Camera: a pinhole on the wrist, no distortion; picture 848 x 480 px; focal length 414.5 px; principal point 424.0 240.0 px. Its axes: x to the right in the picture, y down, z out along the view. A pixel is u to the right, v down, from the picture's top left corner.
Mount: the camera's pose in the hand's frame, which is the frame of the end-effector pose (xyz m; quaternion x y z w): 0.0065 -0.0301 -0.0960 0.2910 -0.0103 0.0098 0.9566
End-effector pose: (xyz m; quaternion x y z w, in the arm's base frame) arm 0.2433 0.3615 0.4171 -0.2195 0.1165 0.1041 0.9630
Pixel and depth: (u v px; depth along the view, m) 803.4 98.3 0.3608
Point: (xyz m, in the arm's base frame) 0.6701 0.1852 0.5836
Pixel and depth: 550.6 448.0 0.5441
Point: 0.5115 0.5220 0.8647
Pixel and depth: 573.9 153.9 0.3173
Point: 0.4453 0.2096 0.6060
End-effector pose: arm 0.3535 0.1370 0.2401 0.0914 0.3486 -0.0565 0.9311
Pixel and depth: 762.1 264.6 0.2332
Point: 0.5441 -0.0368 0.1753
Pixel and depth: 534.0 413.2 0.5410
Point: 0.7406 -0.1084 0.4886
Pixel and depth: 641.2 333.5 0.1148
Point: 0.3995 0.0610 0.1996
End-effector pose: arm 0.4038 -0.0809 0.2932 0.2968 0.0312 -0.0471 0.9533
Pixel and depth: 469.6 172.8 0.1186
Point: 0.4097 -0.1695 0.2221
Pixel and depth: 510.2 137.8 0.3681
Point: 0.4550 -0.4319 0.2444
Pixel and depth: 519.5 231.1 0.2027
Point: 0.4404 -0.2446 0.2650
